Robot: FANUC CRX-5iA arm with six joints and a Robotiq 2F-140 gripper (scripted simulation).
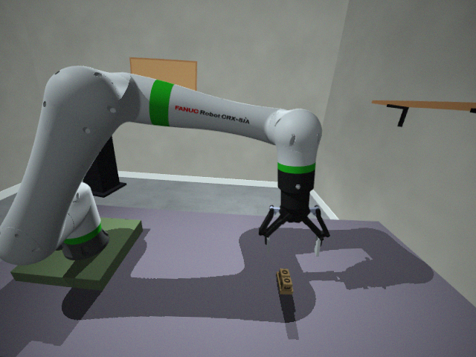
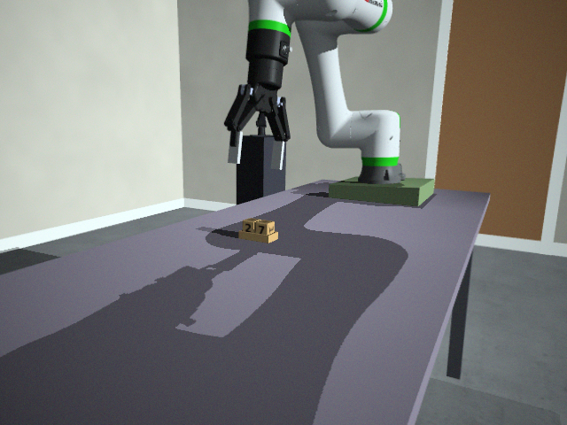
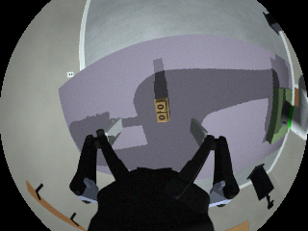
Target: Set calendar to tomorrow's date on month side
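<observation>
The wooden calendar tray is 160 mm below my hand, 10 mm to the left of it and 10 mm ahead of it.
</observation>
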